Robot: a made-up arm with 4 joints.
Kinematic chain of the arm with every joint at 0, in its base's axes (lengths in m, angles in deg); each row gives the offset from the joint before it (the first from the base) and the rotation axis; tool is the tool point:
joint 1: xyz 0 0 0.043 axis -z
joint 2: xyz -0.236 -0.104 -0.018 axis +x
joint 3: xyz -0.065 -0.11 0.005 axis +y
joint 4: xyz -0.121 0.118 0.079 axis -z
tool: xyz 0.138 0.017 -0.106
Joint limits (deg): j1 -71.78..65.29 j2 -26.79..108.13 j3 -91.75..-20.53 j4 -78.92..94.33
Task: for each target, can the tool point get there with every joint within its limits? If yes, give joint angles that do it. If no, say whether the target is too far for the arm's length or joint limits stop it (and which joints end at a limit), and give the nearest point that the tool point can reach.
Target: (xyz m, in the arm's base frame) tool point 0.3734 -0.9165 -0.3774
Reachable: no: too far | nearest point 0.0837 -0.4473 -0.0614 | short by 0.636 m
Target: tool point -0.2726 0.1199 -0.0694
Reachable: yes | joints 34.86 96.24 -61.98 57.27
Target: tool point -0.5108 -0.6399 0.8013
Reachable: no: too far | nearest point -0.2536 -0.3177 0.1829 | short by 0.743 m
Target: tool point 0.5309 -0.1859 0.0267
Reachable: no: joint limits stop it (at a limit: joint 1, joint 2, joint 3, joint 4) | nearest point 0.1717 -0.3413 -0.0129 | short by 0.393 m
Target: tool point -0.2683 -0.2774 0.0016
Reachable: yes | joints -10.42 -13.31 -48.44 66.39
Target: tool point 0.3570 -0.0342 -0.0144
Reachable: no: joint limits stop it (at a limit: joint 1, joint 2, joint 3, joint 4) | nearest point 0.1717 -0.3413 -0.0129 | short by 0.359 m
